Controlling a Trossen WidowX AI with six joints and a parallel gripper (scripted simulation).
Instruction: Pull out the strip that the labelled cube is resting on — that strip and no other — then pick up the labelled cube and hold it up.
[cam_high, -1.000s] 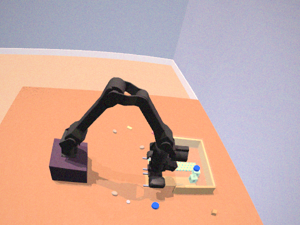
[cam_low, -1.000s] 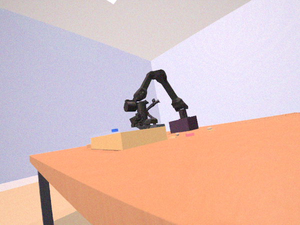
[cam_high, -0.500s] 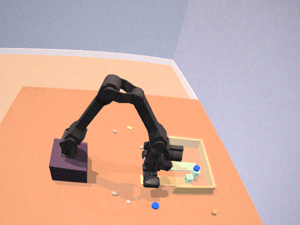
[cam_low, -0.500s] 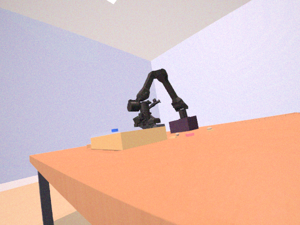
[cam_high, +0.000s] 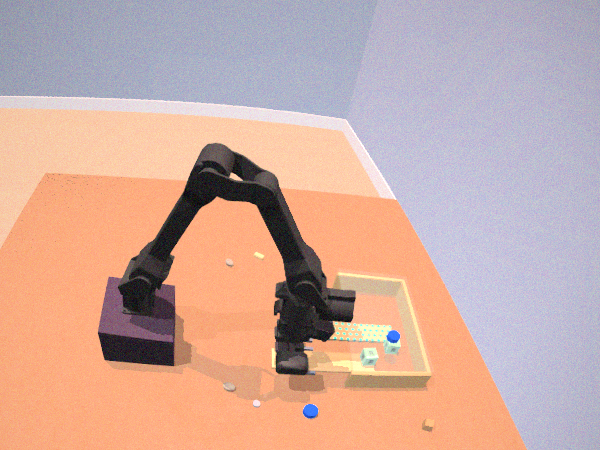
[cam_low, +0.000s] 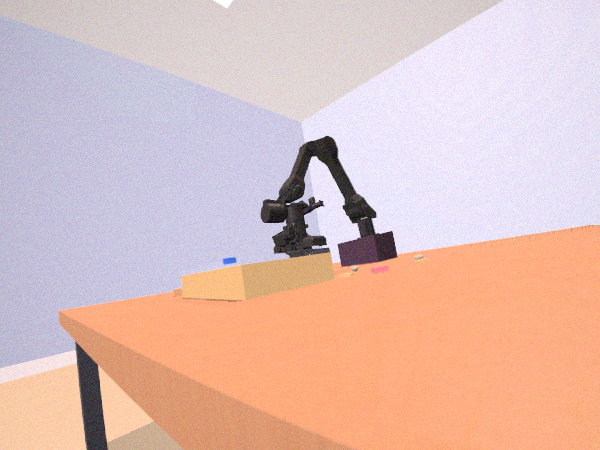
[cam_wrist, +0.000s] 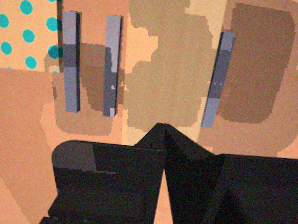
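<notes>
The pale yellow strip is 9 cm ahead of my gripper tip and 2 cm to the right of it. Round my gripper tip: tan block (27 cm ahead, 23 cm to the right); then pink block (14 cm ahead, 30 cm to the left).
</notes>
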